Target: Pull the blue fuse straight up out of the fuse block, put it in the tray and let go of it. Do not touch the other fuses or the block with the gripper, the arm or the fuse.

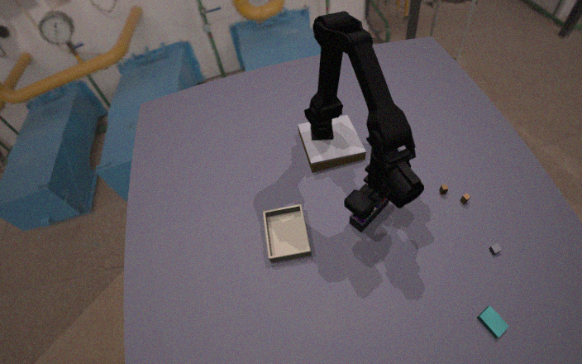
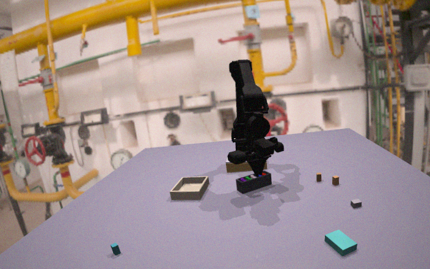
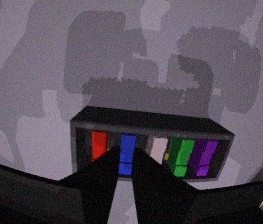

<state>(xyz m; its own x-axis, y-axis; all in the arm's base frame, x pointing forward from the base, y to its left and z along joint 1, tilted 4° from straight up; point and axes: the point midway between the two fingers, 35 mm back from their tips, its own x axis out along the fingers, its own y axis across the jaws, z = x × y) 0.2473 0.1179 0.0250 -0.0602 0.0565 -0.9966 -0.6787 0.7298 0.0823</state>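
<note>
Right now my gripper tip is 10 mm past the red fuse, 10 mm to the right of it and 10 mm above it. Also, from my gripper tip: green fuse 30 mm ahead, 30 mm to the right, 10 mm below; then blue fuse 10 mm below; then white fuse 10 mm ahead, 10 mm to the right, 10 mm below.
</note>
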